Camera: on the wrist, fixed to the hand. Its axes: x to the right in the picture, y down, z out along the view.
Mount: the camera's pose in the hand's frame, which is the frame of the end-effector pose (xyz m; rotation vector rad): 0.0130 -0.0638 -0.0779 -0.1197 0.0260 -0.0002
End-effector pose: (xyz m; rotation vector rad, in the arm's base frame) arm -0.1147 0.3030 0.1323 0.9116 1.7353 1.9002
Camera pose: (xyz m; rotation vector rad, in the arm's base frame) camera -0.1865 0.2653 0.0712 0.8459 1.6163 2.0003
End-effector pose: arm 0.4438 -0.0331 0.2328 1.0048 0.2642 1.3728
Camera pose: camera 0.4371 0.0203 0.1467 0.8881 0.1990 1.3858
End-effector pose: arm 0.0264 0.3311 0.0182 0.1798 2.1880 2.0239
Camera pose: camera -0.0004 0.2523 -0.0400 0.1395 2.0733 2.1610
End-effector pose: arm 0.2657 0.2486 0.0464 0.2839 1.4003 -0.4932
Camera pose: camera 0.1681 0.2280 0.0274 0.1938 1.4491 -0.4053
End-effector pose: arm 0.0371 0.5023 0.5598 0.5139 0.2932 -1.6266
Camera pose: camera -0.0144 0.5363 0.4791 0.4440 0.4074 -1.5928
